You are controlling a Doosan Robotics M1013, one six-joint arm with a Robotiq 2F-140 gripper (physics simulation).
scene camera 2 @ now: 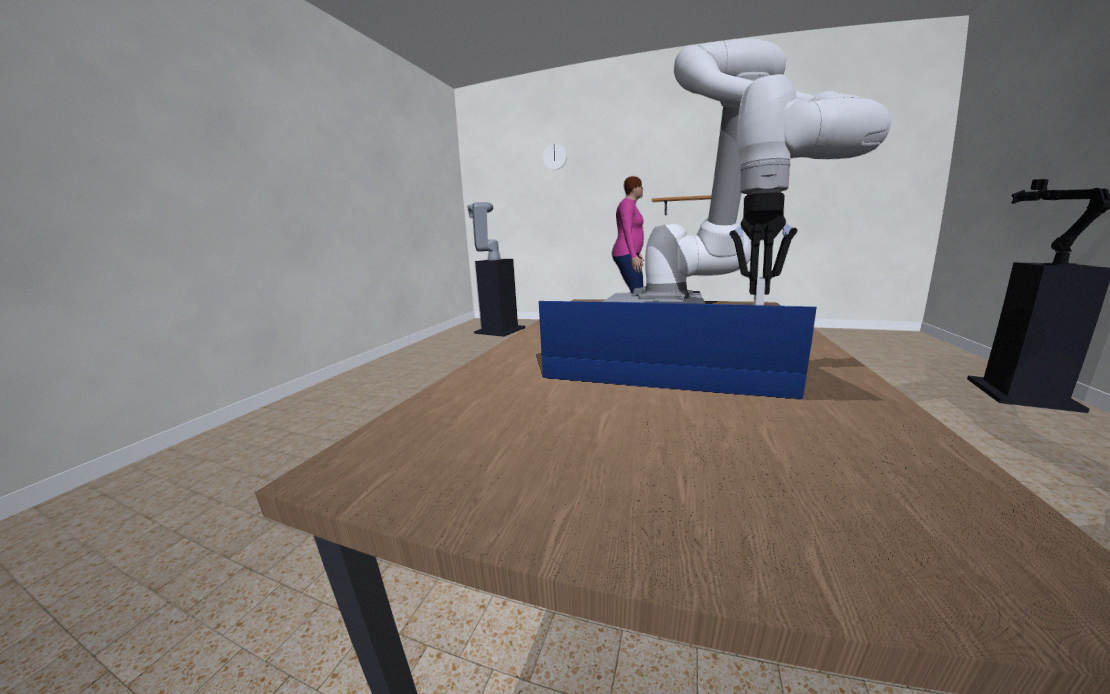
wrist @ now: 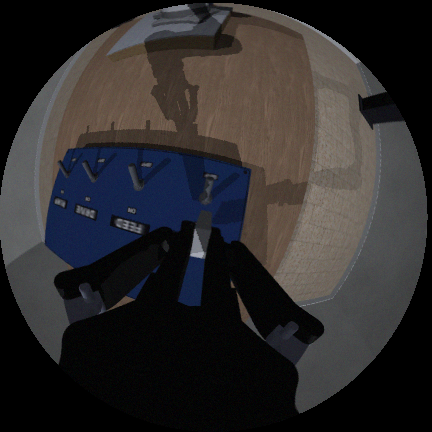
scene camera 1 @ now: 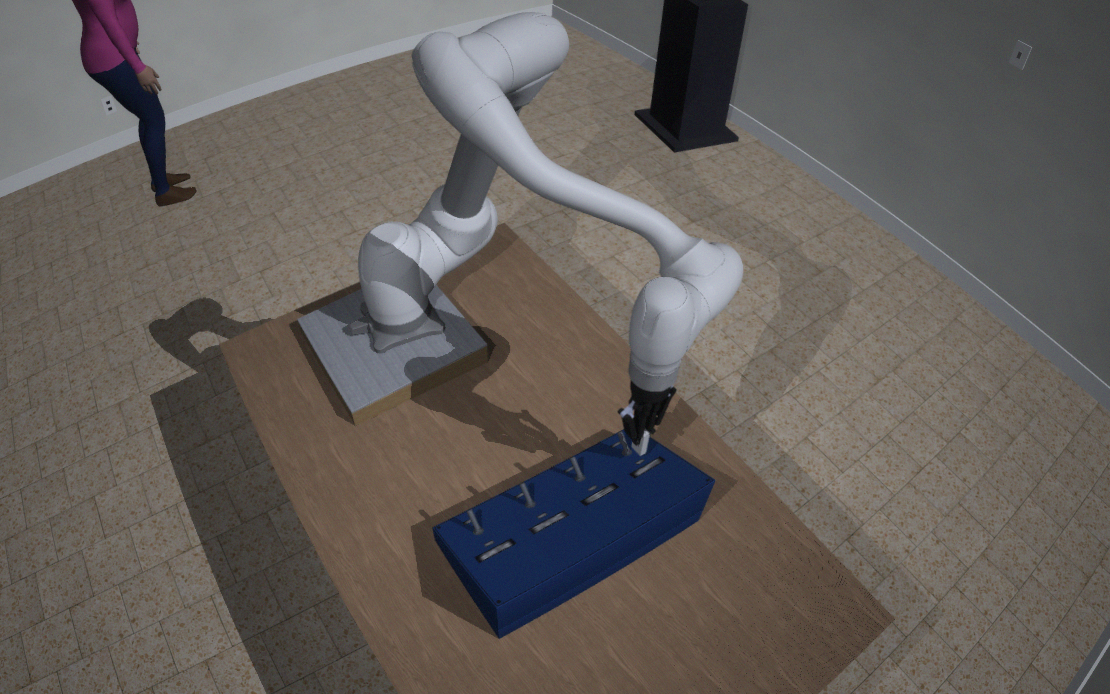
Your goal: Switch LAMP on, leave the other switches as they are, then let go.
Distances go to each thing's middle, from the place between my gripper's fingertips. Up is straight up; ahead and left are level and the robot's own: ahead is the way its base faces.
Labels:
I see the blue switch box (scene camera 1: 526, 559) 7 cm ahead of my hand, 18 cm to the right of it and 5 cm below it.

